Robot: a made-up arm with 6 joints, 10 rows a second.
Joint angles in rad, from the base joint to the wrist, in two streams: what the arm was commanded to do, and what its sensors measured. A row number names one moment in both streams.
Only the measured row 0 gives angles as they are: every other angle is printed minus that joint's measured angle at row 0.
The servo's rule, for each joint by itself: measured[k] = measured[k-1] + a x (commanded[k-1-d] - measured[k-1]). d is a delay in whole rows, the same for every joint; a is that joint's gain. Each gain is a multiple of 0.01, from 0.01 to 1. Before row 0 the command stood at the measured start. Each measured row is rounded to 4 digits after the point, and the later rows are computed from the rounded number. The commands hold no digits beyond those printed.
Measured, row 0:
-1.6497 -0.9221 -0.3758 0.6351 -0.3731 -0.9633
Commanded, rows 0 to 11:
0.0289 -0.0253 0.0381 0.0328 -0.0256 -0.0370
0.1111 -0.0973 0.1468 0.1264 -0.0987 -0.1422
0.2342 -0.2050 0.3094 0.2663 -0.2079 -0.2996
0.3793 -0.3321 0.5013 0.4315 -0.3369 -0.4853
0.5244 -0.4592 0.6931 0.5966 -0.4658 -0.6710
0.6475 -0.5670 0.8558 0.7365 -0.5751 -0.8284
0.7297 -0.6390 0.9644 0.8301 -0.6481 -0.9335
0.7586 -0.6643 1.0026 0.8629 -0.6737 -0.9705
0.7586 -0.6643 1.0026 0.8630 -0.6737 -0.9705
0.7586 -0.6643 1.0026 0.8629 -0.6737 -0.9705
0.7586 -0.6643 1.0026 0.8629 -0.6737 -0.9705
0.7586 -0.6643 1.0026 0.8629 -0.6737 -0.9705
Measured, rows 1 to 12:
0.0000 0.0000 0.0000 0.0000 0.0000 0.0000
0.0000 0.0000 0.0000 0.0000 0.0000 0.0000
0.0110 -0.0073 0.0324 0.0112 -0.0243 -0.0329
0.0490 -0.0334 0.1296 0.0504 -0.0950 -0.1302
0.1194 -0.0832 0.2824 0.1238 -0.2023 -0.2810
0.2182 -0.1554 0.4685 0.2284 -0.3302 -0.4628
0.3346 -0.2435 0.6594 0.3536 -0.4590 -0.6481
0.4535 -0.3373 0.8263 0.4838 -0.5693 -0.8086
0.5585 -0.4248 0.9437 0.6015 -0.6442 -0.9198
0.6345 -0.4943 0.9938 0.6904 -0.6722 -0.9649
0.6817 -0.5436 1.0013 0.7491 -0.6736 -0.9699
0.7109 -0.5786 1.0024 0.7878 -0.6737 -0.9704
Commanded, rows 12 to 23:
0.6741 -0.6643 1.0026 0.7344 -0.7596 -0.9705
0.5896 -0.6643 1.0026 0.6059 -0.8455 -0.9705
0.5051 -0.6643 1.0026 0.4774 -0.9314 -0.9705
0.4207 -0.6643 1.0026 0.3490 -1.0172 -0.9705
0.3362 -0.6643 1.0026 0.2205 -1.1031 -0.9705
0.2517 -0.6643 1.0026 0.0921 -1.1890 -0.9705
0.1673 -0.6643 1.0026 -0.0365 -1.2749 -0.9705
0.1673 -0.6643 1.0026 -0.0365 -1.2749 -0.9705
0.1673 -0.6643 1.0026 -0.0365 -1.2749 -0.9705
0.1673 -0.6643 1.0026 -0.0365 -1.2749 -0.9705
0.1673 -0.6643 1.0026 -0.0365 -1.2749 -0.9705
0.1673 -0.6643 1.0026 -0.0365 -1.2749 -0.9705
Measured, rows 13 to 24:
0.7290 -0.6035 1.0026 0.8133 -0.6737 -0.9705
0.7402 -0.6211 1.0026 0.8302 -0.6737 -0.9705
0.7151 -0.6336 1.0026 0.7976 -0.7553 -0.9705
0.6674 -0.6425 1.0026 0.7324 -0.8410 -0.9705
0.6057 -0.6488 1.0026 0.6457 -0.9269 -0.9705
0.5354 -0.6533 1.0026 0.5448 -1.0127 -0.9705
0.4597 -0.6565 1.0026 0.4345 -1.0986 -0.9705
0.3807 -0.6588 1.0026 0.3181 -1.1845 -0.9705
0.2996 -0.6604 1.0026 0.1975 -1.2704 -0.9705
0.2493 -0.6615 1.0026 0.1179 -1.2747 -0.9705
0.2181 -0.6623 1.0026 0.0654 -1.2749 -0.9705
0.1988 -0.6629 1.0026 0.0308 -1.2749 -0.9705

